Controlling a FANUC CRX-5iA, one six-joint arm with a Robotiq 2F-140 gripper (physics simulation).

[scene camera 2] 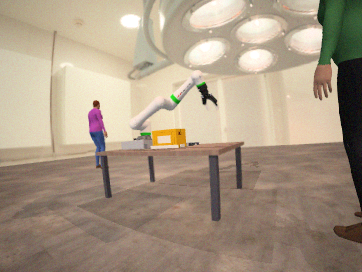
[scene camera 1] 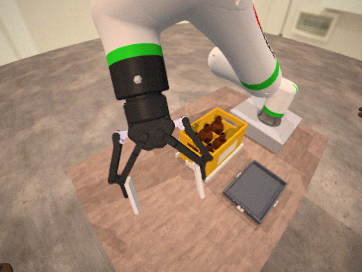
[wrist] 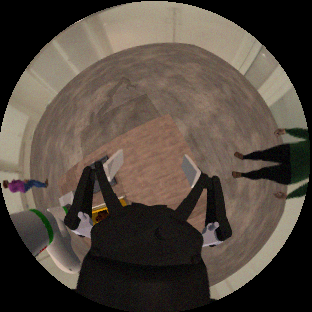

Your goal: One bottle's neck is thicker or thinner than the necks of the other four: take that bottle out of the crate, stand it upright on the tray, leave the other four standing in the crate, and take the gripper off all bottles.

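Frame: origin at the arm's base, x ahead, y left, z up, level; centimetres.
Seen in the pictures: gripper, between the fingertips: (scene camera 2: 213, 109) (scene camera 1: 169, 202) (wrist: 152, 158); arm's base, origin of its link: (scene camera 1: 268, 118).
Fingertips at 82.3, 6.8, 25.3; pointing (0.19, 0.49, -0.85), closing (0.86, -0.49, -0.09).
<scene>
Offsets run from my fingertips to a thing's top centre, as dx, dy, dz. "spot": to the spot under its first point. Level surfaces: height alone.
My gripper (scene camera 1: 166, 197) (scene camera 2: 212, 106) (wrist: 152, 158) is open and empty, high above the table. The yellow crate @(-41.5, -18.1, -16.2) (scene camera 1: 234, 118) (scene camera 2: 177, 136) (wrist: 118, 202) stands on the table near the arm's base. Brown bottles stand in the crate; one bottle @(-50.6, -22.8, -17.4) (scene camera 1: 217, 125) is at its back and another bottle @(-41.2, -22.7, -17.4) (scene camera 1: 205, 133) is nearer the middle. My right finger's linkage hides part of the crate in the first scene view. The necks are too small to compare. The dark grey tray @(spot: -39.1, +10.9, -33.2) (scene camera 1: 255, 190) lies beside the crate, with no bottle on it; in the wrist view a finger partly covers it.
The wooden table @(dz -33.7) (scene camera 1: 165, 240) (scene camera 2: 200, 149) (wrist: 155, 145) bears the crate, the tray and the arm's grey base (scene camera 1: 280, 135). A white strip runs along the crate's foot. One person (scene camera 2: 96, 125) stands behind the table and another (scene camera 2: 347, 75) stands at the right.
</scene>
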